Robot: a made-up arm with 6 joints. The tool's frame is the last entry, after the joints. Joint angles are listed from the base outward. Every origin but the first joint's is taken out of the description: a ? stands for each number. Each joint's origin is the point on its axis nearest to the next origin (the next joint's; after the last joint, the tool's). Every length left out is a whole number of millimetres.
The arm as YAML. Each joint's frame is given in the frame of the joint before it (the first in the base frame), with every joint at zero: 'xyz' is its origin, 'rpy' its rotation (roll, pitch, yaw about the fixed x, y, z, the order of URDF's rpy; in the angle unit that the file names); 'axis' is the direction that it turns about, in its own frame. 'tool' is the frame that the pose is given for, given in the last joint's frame.
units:
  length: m
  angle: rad
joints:
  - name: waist
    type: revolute
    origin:
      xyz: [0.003, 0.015, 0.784]
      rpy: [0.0, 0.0, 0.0]
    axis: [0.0, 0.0, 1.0]
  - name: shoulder
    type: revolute
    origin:
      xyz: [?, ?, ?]
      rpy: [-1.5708, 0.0, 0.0]
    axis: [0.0, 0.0, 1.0]
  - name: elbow
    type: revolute
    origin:
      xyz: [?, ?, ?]
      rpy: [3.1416, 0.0, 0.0]
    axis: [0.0, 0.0, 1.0]
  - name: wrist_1
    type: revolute
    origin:
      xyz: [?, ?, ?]
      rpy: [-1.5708, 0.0, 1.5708]
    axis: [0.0, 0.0, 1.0]
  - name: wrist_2
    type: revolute
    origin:
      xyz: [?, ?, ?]
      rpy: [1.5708, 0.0, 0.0]
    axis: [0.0, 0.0, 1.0]
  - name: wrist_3
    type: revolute
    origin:
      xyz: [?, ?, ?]
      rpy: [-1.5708, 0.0, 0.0]
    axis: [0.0, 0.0, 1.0]
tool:
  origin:
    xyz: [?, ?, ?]
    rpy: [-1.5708, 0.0, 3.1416]
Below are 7 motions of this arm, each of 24 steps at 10 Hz.
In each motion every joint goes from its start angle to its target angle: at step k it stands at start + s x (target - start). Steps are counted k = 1, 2, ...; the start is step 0. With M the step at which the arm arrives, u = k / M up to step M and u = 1 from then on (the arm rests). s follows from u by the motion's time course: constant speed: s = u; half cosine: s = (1 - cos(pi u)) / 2; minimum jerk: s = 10 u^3 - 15 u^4 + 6 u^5.
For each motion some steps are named. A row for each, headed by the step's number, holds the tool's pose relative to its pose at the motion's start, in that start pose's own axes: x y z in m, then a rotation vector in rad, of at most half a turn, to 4 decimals.
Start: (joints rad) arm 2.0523 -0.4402 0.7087 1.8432 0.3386 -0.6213
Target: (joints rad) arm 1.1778 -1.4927 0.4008 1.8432 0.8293 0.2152
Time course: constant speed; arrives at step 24
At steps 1, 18, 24:
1: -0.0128 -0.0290 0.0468 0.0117 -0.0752 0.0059
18: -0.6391 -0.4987 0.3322 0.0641 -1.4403 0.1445
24: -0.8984 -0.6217 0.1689 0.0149 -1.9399 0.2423

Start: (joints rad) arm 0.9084 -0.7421 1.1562 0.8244 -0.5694 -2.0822
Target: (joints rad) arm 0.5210 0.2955 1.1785 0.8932 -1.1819 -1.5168
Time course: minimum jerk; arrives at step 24
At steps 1, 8, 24:
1: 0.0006 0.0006 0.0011 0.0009 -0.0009 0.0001
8: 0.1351 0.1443 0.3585 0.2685 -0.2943 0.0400
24: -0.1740 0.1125 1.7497 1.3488 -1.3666 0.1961

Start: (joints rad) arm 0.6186 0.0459 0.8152 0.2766 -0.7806 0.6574
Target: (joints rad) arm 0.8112 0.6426 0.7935 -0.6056 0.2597 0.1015
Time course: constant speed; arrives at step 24
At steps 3, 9, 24:
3: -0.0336 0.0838 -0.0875 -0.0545 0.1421 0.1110
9: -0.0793 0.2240 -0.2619 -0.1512 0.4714 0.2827
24: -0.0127 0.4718 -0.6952 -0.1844 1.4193 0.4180

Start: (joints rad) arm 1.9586 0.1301 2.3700 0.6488 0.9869 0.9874
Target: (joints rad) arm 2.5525 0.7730 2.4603 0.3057 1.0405 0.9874
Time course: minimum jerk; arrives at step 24
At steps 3, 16, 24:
3: 0.0020 -0.0123 -0.0068 -0.0024 0.0077 -0.0141
16: -0.1980 -0.5312 -0.2550 -0.0547 0.3948 -0.7158
24: -0.3354 -0.6136 -0.2895 -0.0522 0.5047 -0.9089

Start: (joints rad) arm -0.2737 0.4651 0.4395 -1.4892 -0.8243 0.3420
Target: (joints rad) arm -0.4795 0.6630 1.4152 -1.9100 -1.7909 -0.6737
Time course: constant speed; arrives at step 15
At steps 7, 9, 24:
7: -0.1067 -0.2064 -0.4145 -0.3740 0.2361 -0.3180
9: -0.1007 -0.2881 -0.5175 -0.4272 0.2610 -0.4490
24: 0.0078 -0.5604 -0.7486 -0.3860 0.2312 -0.8676

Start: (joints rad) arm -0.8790 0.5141 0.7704 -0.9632 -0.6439 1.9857
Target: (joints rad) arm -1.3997 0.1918 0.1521 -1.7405 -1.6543 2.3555
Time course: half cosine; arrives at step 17
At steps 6, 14, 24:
6: 0.1478 -0.1322 -0.0250 -0.1592 0.1271 0.1149
14: 0.3559 -0.5672 -0.0441 -0.1763 0.3013 0.5990
24: 0.3719 -0.6266 -0.0458 -0.1457 0.2998 0.6631

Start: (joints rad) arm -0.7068 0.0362 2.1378 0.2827 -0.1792 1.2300
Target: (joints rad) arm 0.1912 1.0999 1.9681 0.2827 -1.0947 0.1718
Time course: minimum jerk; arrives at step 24
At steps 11, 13, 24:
11: -0.1235 -0.2658 -0.9533 -0.8789 0.7493 -0.3379
13: -0.3425 -0.4838 -1.1872 -1.2113 0.9697 -0.4802
24: -1.1449 -1.2108 -1.2474 -2.1678 1.1658 -0.8781

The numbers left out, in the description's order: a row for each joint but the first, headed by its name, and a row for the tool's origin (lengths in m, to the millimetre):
shoulder: 0.24 0.005 0.0
elbow: -0.002 -0.567 0.0
wrist_1: 1.051 0.091 0.0
wrist_2: -0.025 0.017 0.0
wrist_3: 0.029 -0.306 0.0
tool: 0.009 0.03 0.0

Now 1 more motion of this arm.
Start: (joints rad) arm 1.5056 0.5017 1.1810 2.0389 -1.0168 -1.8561
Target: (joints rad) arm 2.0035 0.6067 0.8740 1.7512 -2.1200 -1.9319
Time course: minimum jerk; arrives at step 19
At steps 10, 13, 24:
10: 0.1667 -0.4173 -0.0757 0.3840 -0.0005 -0.2185
13: 0.1870 -0.6677 -0.0847 0.5496 -0.0844 -0.2899
24: 0.1725 -0.8497 -0.0777 0.6514 -0.1683 -0.3159

